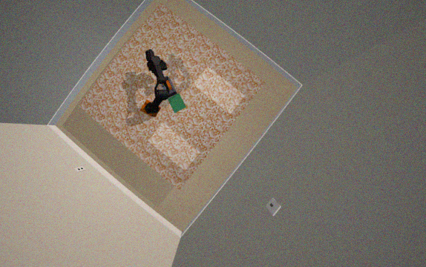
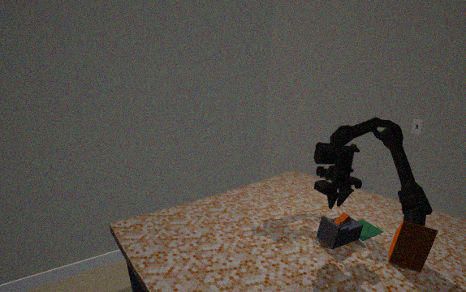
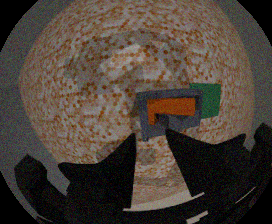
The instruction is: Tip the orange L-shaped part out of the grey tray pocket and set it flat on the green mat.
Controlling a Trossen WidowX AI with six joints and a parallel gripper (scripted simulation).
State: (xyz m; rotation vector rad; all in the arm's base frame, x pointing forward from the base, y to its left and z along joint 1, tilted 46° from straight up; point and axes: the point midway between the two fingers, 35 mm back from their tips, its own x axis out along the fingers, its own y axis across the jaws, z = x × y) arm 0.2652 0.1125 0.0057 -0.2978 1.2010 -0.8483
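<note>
The orange L-shaped part is 2 cm behind my gripper tip, 4 cm to the right of it and 10 cm below it. Round my gripper tip: green mat 10 cm behind, 20 cm to the right, 16 cm below.
</note>
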